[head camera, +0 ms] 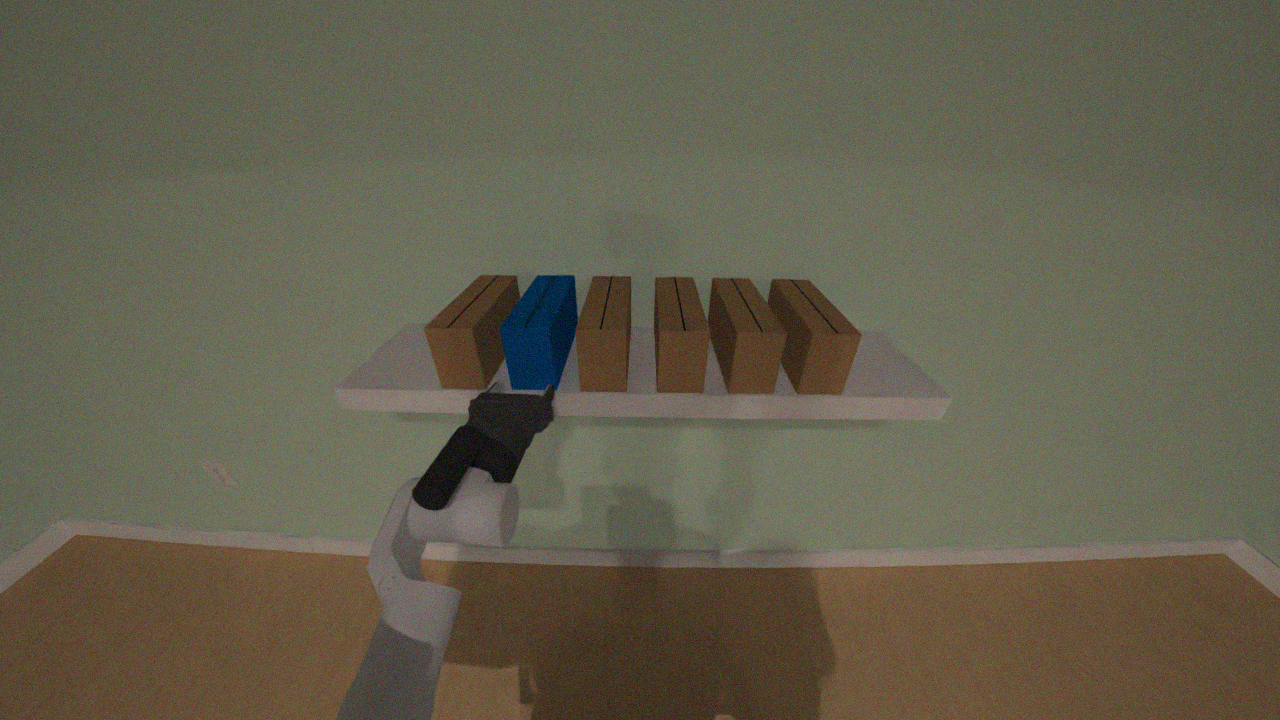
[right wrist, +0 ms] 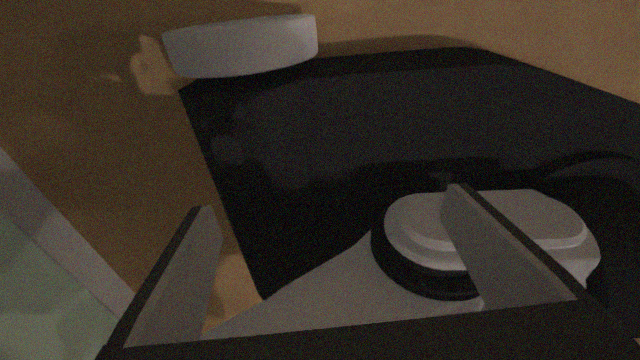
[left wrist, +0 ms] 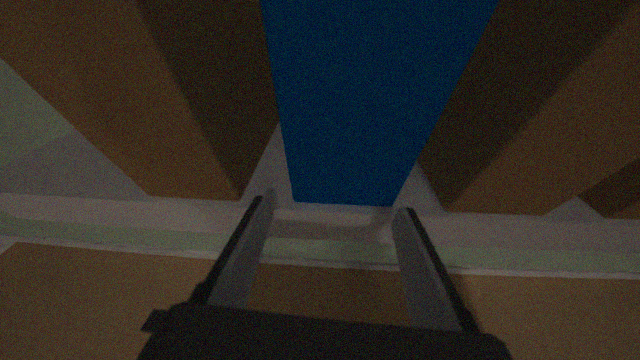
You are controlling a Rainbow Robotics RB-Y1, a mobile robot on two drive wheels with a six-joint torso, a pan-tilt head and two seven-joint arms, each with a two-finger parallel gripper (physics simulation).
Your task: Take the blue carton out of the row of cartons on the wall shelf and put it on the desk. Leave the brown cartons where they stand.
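Frame: origin at the robot's base, x right, y ahead, z up, level; metres.
Seen in the pictures: left gripper, fingertip midpoint: (head camera: 525,387) (left wrist: 332,210); right gripper, fingertip midpoint: (right wrist: 331,210).
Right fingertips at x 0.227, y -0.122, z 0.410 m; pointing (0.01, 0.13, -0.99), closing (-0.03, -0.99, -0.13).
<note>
Offsets run from my right fingertips to a thing's top centre. Level surfaces: height alone.
The blue carton {dx -0.448, dy +0.682, dz +0.659 m} (head camera: 539,335) (left wrist: 365,100) stands upright on the white wall shelf (head camera: 644,405) (left wrist: 100,211), second from the left in the row. A brown carton {dx -0.571, dy +0.675, dz +0.659 m} (head camera: 474,335) (left wrist: 125,125) stands at its left and another brown carton {dx -0.327, dy +0.684, dz +0.659 m} (head camera: 605,335) (left wrist: 540,145) at its right, each with a narrow gap. My left gripper (head camera: 523,388) (left wrist: 332,210) is open and empty, at the shelf's front edge by the blue carton's lower front; the fingertips lie to either side of its bottom in the left wrist view. My right gripper (right wrist: 331,210) is open and empty, away from the shelf. The desk does not show.
More brown cartons {dx -0.196, dy +0.688, dz +0.659 m} (head camera: 681,335) {dx -0.075, dy +0.693, dz +0.659 m} (head camera: 747,335) {dx +0.049, dy +0.697, dz +0.659 m} (head camera: 812,335) stand along the right part of the shelf. The green wall (head camera: 644,214) is behind it, and brown floor {dz -0.409 m} (head camera: 984,635) lies below. The robot's dark base (right wrist: 320,130) and a light wheel (right wrist: 240,47) show in the right wrist view.
</note>
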